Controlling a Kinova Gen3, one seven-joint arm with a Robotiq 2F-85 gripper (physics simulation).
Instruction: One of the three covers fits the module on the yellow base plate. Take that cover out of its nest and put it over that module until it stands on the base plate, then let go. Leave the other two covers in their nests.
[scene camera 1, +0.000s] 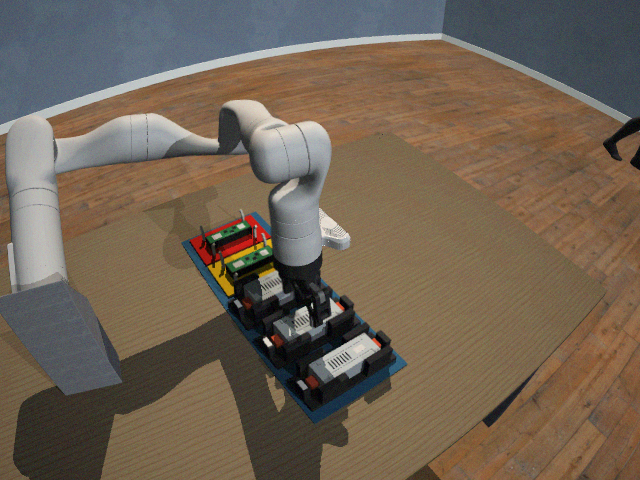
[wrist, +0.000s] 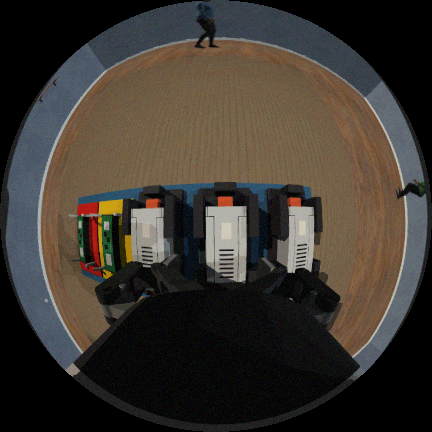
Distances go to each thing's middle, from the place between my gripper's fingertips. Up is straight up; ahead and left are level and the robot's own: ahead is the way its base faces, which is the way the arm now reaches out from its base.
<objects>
Now: hand 1 cm past the light grey cover (scene camera 1: 264, 287), 10 cm to the right of it and 4 cm above it. Round my hand: yellow base plate (scene camera 1: 220, 274) (4 cm behind, 20 cm to the left, 7 cm below); red base plate (scene camera 1: 206, 254) (6 cm behind, 31 cm to the left, 7 cm below).
</objects>
